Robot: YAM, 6 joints.
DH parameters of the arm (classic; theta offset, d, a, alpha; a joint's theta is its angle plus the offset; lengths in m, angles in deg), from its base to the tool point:
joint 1: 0 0.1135 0.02 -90
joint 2: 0 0 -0.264 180
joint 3: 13.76 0 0.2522 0
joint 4: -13.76 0 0.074 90
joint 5: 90 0 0 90
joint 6: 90 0.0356 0 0
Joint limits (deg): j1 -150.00..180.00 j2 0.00..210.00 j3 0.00..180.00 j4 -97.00..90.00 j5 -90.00..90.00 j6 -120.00..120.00
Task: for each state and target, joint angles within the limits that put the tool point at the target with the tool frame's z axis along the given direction. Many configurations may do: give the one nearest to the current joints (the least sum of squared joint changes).
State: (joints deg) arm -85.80 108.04 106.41 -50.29 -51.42 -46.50
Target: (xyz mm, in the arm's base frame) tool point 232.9 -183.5 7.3 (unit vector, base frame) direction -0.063 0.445 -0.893
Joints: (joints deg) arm -40.29 130.14 61.23 -41.70 -17.38 -46.50
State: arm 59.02 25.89 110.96 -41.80 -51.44 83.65
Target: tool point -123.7 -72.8 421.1 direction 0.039 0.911 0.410
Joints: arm 40.07 0.11 72.05 -38.31 -42.23 83.65
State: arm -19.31 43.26 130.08 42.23 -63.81 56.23
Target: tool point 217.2 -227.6 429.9 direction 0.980 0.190 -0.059
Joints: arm -52.12 81.38 83.04 -9.10 -62.90 56.23
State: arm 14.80 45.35 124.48 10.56 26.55 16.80
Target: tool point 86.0 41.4 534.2 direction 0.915 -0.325 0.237
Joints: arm 44.77 46.57 79.73 -3.77 61.11 16.80
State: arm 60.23 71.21 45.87 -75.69 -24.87 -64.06
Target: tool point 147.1 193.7 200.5 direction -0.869 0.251 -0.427
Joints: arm 46.06 102.75 64.96 -96.89 -53.11 -64.06
